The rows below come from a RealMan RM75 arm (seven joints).
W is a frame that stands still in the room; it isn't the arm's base.
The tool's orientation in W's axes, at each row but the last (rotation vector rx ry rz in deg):
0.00, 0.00, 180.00
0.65, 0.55, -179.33
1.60, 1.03, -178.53
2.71, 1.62, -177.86
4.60, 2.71, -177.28
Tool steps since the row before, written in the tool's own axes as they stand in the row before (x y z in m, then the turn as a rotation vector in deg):
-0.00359, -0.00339, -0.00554, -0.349, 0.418, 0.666
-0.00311, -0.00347, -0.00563, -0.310, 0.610, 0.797
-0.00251, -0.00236, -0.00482, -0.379, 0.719, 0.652
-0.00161, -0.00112, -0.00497, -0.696, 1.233, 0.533
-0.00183, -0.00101, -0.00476, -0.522, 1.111, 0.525
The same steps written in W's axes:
0.00359, 0.00339, -0.00554, 0.349, -0.418, 0.666
0.00311, 0.00354, -0.00559, 0.311, -0.611, 0.796
0.00253, 0.00248, -0.00475, 0.386, -0.717, 0.651
0.00172, 0.00127, -0.00490, 0.725, -1.217, 0.532
0.00202, 0.00124, -0.00463, 0.546, -1.102, 0.519

